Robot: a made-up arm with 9 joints. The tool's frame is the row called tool.
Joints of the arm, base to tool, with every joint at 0 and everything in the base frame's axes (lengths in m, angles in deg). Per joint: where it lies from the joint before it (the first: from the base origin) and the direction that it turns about. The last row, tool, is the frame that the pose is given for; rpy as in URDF.
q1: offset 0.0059 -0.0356 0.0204 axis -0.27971 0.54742 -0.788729
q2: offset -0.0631 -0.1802 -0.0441 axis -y
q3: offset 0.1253 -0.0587 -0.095 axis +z
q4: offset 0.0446 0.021 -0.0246 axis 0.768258 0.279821 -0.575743
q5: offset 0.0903 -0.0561 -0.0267 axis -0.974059 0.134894 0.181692
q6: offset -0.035 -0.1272 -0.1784 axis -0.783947 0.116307 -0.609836
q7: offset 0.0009 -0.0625 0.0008 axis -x
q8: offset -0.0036 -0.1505 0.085 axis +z
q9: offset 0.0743 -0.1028 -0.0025 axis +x
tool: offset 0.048 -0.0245 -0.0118 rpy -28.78 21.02 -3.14
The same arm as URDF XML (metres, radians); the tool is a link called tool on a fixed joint. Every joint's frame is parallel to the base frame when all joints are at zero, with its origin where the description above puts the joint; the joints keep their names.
<robot name="arm">
  <joint name="q1" type="continuous">
    <parent link="base"/>
    <child link="link1"/>
    <origin xyz="0.0059 -0.0356 0.0204"/>
    <axis xyz="-0.27971 0.54742 -0.788729"/>
  </joint>
  <joint name="q2" type="continuous">
    <parent link="link1"/>
    <child link="link2"/>
    <origin xyz="-0.0631 -0.1802 -0.0441"/>
    <axis xyz="0 -1 0"/>
  </joint>
  <joint name="q3" type="continuous">
    <parent link="link2"/>
    <child link="link3"/>
    <origin xyz="0.1253 -0.0587 -0.095"/>
    <axis xyz="0 0 1"/>
  </joint>
  <joint name="q4" type="continuous">
    <parent link="link3"/>
    <child link="link4"/>
    <origin xyz="0.0446 0.021 -0.0246"/>
    <axis xyz="0.768299 0.2798 -0.575699"/>
  </joint>
  <joint name="q5" type="continuous">
    <parent link="link4"/>
    <child link="link5"/>
    <origin xyz="0.0903 -0.0561 -0.0267"/>
    <axis xyz="-0.974059 0.134894 0.181692"/>
  </joint>
  <joint name="q6" type="continuous">
    <parent link="link5"/>
    <child link="link6"/>
    <origin xyz="-0.035 -0.1272 -0.1784"/>
    <axis xyz="-0.783947 0.116307 -0.609836"/>
  </joint>
  <joint name="q7" type="continuous">
    <parent link="link6"/>
    <child link="link7"/>
    <origin xyz="0.0009 -0.0625 0.0008"/>
    <axis xyz="-1 0 0"/>
  </joint>
  <joint name="q8" type="continuous">
    <parent link="link7"/>
    <child link="link8"/>
    <origin xyz="-0.0036 -0.1505 0.085"/>
    <axis xyz="0 0 1"/>
  </joint>
  <joint name="q9" type="continuous">
    <parent link="link8"/>
    <child link="link9"/>
    <origin xyz="0.0743 -0.1028 -0.0025"/>
    <axis xyz="1 0 0"/>
  </joint>
  <joint name="tool_joint" type="fixed">
    <parent link="link9"/>
    <child link="tool"/>
    <origin xyz="0.048 -0.0245 -0.0118" rpy="-0.5023 0.3669 -0.0548"/>
  </joint>
  <link name="base"/>
  <link name="link1"/>
  <link name="link2"/>
  <link name="link3"/>
  <link name="link4"/>
  <link name="link5"/>
  <link name="link6"/>
  <link name="link7"/>
  <link name="link8"/>
  <link name="link9"/>
  <link name="tool"/>
</robot>

